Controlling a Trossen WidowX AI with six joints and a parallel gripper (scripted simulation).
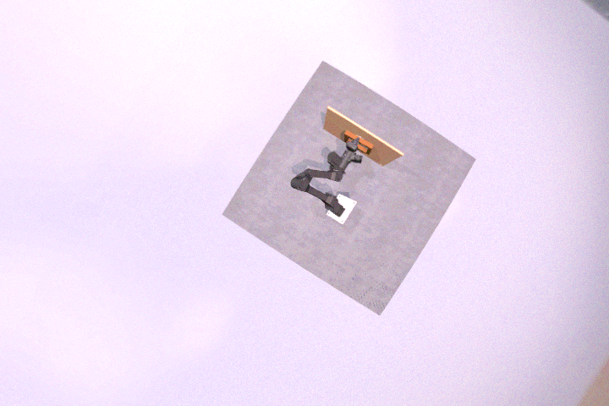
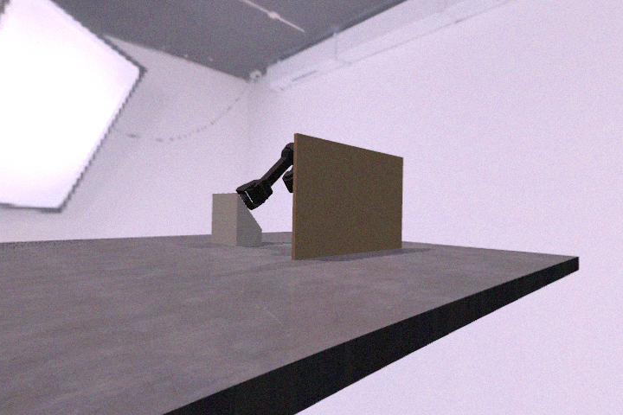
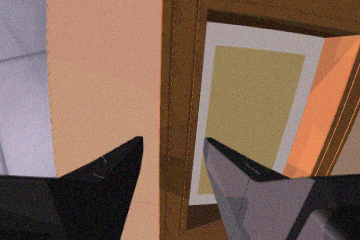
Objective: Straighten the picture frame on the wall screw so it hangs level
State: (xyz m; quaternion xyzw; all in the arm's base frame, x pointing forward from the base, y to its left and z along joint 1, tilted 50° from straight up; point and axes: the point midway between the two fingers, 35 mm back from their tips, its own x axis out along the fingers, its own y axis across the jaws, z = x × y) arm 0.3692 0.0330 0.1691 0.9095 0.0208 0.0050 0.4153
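The picture frame is 10 mm ahead of my gripper tip, 10 mm to the right of it and 50 mm below it. Round my gripper tip: wall board (20 mm ahead, 60 mm below).
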